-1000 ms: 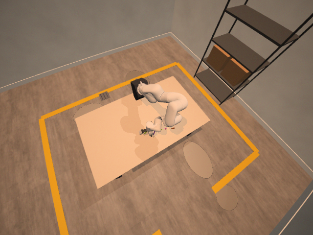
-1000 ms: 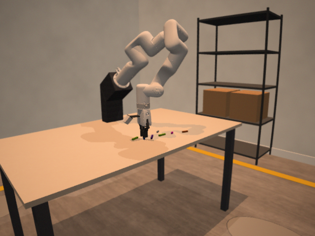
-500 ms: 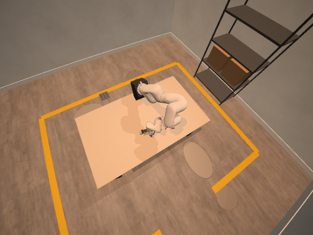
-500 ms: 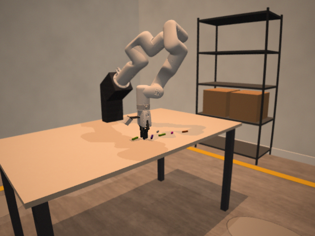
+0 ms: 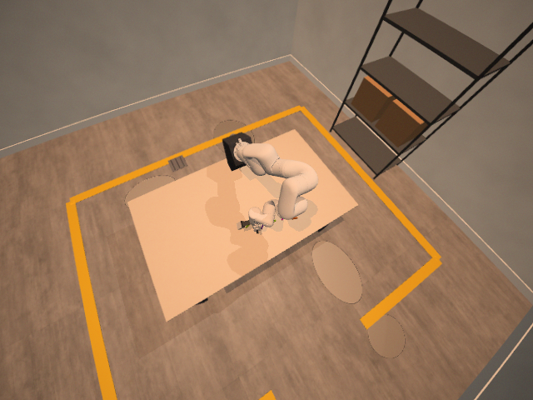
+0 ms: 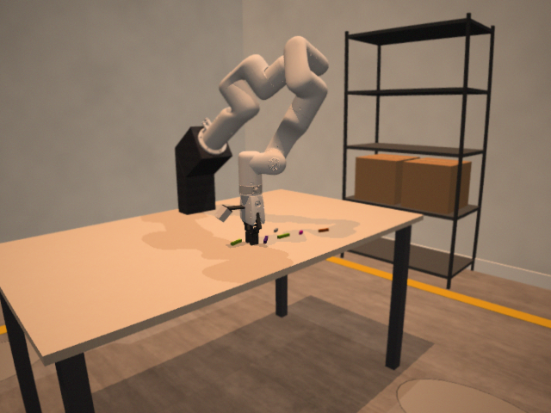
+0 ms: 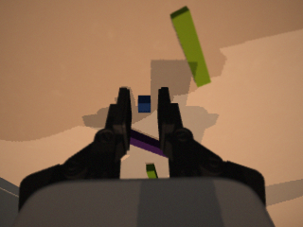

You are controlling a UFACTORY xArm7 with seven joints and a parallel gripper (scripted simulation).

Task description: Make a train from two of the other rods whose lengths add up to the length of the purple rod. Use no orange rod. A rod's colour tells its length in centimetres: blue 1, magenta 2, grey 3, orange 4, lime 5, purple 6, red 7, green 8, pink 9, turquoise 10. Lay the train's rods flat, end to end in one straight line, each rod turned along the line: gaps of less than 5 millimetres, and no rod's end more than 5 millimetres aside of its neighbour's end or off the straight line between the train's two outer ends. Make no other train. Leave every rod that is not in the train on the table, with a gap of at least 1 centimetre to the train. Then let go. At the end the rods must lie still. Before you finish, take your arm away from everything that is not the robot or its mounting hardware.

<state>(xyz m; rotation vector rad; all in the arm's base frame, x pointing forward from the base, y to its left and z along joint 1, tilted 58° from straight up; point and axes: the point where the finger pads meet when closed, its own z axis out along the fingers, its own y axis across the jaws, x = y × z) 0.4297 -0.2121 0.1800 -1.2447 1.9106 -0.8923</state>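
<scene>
The small blue rod is 20 mm below my hand. Also, from my hand: purple rod (50 mm to the left, 30 mm ahead, 20 mm below); grey rod (170 mm to the left, 20 mm below, 10 mm ahead); magenta rod (180 mm to the left, 100 mm ahead, 20 mm below).
</scene>
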